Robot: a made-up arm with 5 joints.
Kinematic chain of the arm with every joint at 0, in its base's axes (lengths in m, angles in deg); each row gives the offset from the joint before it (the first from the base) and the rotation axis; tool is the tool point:
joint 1: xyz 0 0 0.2 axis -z
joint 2: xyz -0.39 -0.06 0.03 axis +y
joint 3: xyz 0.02 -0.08 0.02 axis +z
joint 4: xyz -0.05 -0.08 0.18 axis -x
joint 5: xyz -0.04 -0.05 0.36 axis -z
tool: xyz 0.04 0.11 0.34
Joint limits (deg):
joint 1: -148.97..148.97
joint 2: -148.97..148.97
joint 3: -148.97..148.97
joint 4: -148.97..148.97
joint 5: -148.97..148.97
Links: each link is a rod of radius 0.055 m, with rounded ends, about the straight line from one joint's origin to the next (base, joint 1, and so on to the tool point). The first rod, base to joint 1, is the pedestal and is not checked.
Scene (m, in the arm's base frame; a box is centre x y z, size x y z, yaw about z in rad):
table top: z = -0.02
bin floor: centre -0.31 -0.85 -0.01 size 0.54 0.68 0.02 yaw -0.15
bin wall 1: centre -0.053 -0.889 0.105 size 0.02 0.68 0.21 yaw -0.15
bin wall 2: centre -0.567 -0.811 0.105 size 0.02 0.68 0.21 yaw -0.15
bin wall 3: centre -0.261 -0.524 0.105 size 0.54 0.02 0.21 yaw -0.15
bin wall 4: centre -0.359 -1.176 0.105 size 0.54 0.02 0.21 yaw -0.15
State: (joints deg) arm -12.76 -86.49 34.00 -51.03 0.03
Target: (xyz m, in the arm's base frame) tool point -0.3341 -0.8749 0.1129
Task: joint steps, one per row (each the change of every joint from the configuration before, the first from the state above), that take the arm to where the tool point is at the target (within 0.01 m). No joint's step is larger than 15 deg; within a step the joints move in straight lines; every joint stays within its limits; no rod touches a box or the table.
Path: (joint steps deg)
1: -0.49 8.94 11.50 13.63 -3.15
2: -0.49 8.94 11.49 13.64 -3.15
3: -0.49 8.95 11.50 13.63 -3.16
4: -0.49 8.94 11.50 13.63 -3.15
5: -0.49 8.94 11.50 13.63 -3.15
6: -0.49 8.94 11.49 13.64 -3.15
7: -0.50 8.94 11.50 13.63 -3.16
8: -0.49 8.94 11.50 13.63 -3.15
9: -0.49 8.95 11.49 13.63 -3.15
10: -0.49 8.94 11.50 13.64 -3.15
11: -0.32 -14.69 0.00 1.68 2.01
12: -0.32 -14.69 0.00 1.69 2.01
13: -0.33 -14.69 0.00 1.69 2.01
14: -0.32 -14.69 0.00 1.69 2.01

